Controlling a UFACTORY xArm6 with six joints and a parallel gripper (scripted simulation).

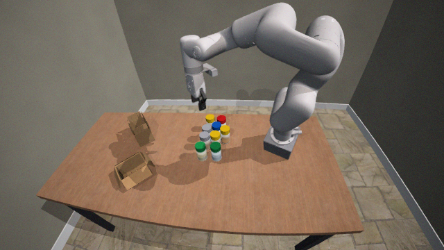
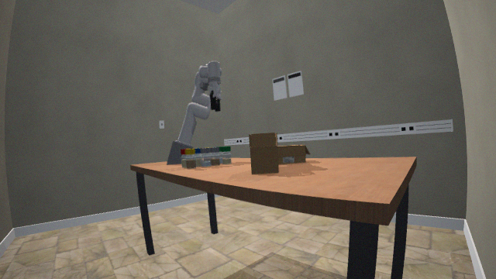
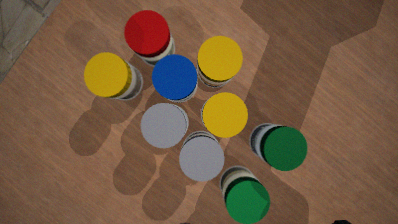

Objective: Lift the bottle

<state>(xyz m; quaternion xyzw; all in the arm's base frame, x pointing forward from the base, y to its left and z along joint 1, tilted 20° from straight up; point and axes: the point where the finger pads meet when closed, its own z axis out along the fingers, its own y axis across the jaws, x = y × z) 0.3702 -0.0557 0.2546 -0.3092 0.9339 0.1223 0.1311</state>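
Now: hand 10 cm past the yellow-capped bottle, 9 cm to the left of it and 29 cm above it. Round my hand: grey-capped bottle (9 cm to the right, 29 cm below); green-capped bottle (1 cm ahead, 5 cm to the left, 29 cm below); cardboard box (44 cm ahead, 8 cm to the right, 27 cm below).
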